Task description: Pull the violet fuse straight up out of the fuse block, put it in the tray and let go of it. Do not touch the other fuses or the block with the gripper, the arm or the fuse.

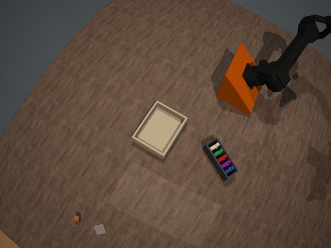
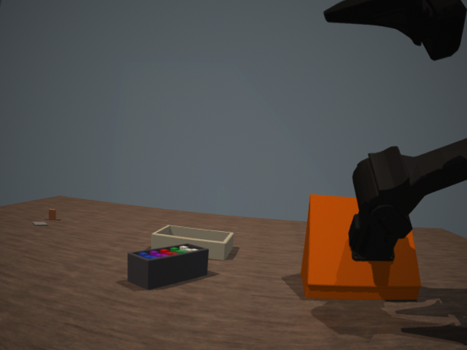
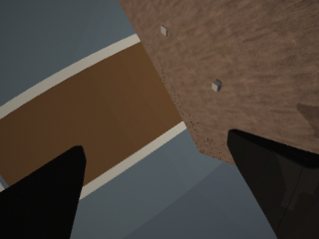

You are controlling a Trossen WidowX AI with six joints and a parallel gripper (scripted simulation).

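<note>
Now: gripper tip 16 cm short of the violet fuse, 20 cm to the left of it and 30 cm above it. Round my gripper tip: tray (15 cm ahead, 41 cm to the right, 32 cm below); orange cube (51 cm ahead, 48 cm to the right, 31 cm below).
</note>
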